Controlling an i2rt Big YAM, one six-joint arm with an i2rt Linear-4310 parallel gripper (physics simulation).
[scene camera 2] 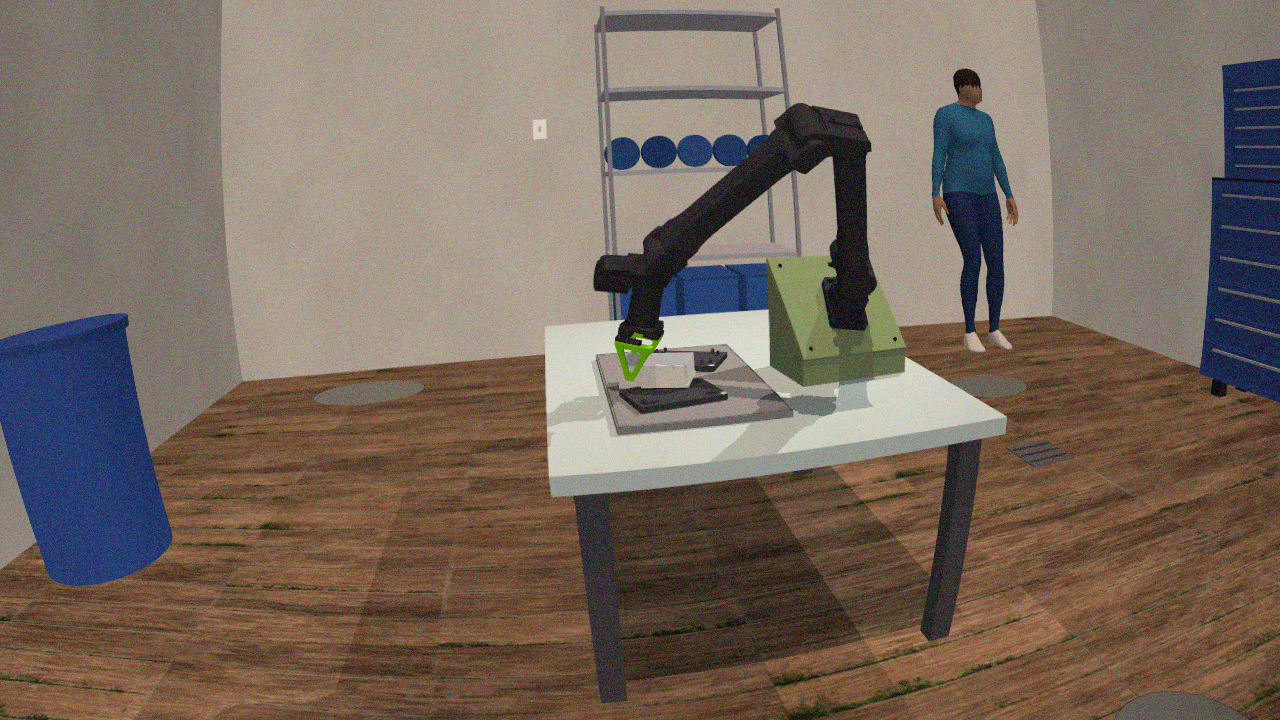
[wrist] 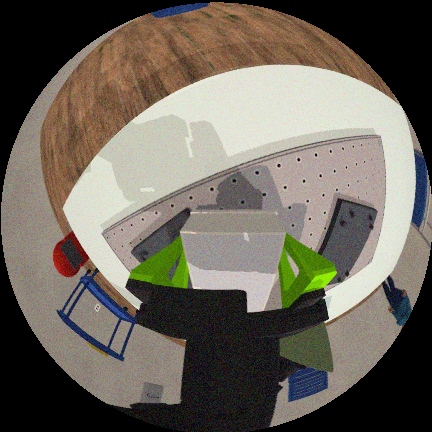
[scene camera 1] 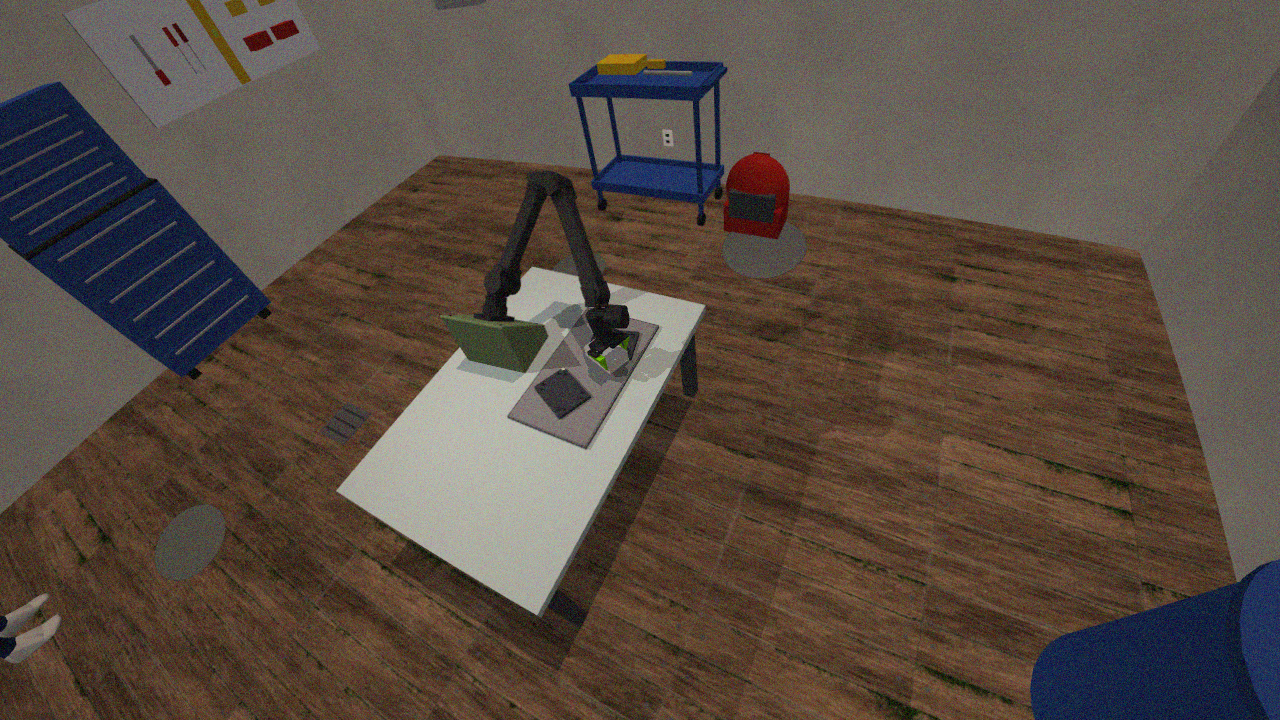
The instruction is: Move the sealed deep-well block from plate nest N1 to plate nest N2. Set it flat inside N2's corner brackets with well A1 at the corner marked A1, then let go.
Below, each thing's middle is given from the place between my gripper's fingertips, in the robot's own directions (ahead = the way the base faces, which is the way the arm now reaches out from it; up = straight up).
Now: the pale block point(scene camera 2: 661, 370) 4 cm behind my hand, 1 cm to the left of it and 1 cm above it. Round my hand: grey perforated plate point(scene camera 2: 747, 394) 9 cm behind, 5 cm to the right, 3 cm below.
